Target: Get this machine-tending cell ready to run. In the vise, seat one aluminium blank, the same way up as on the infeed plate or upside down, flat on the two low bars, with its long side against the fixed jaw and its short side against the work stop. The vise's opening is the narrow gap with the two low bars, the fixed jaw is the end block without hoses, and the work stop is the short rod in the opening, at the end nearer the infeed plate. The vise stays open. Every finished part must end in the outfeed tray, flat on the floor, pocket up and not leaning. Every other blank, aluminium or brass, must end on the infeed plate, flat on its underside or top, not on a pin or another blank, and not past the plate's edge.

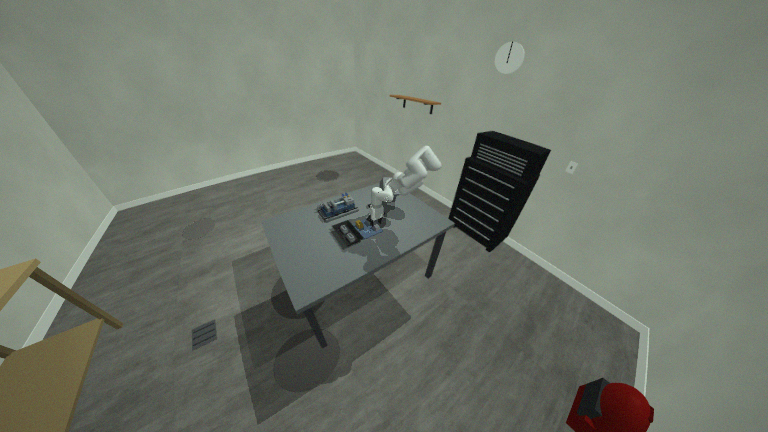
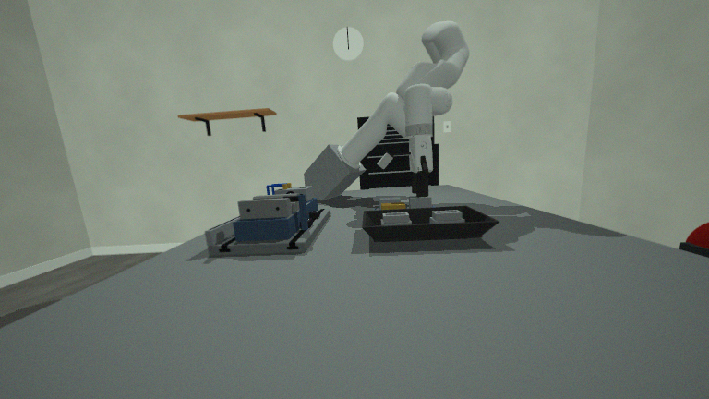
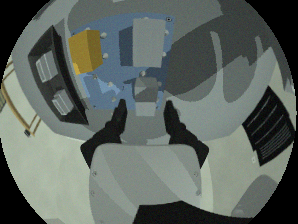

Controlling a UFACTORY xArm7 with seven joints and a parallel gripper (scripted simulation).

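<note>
Now: the grey aluminium blank 4 cm below my hand. Round my hand: vise (36 cm to the right, 14 cm ahead, 3 cm below); then brass blank (9 cm to the right, 9 cm ahead, 4 cm below).
</note>
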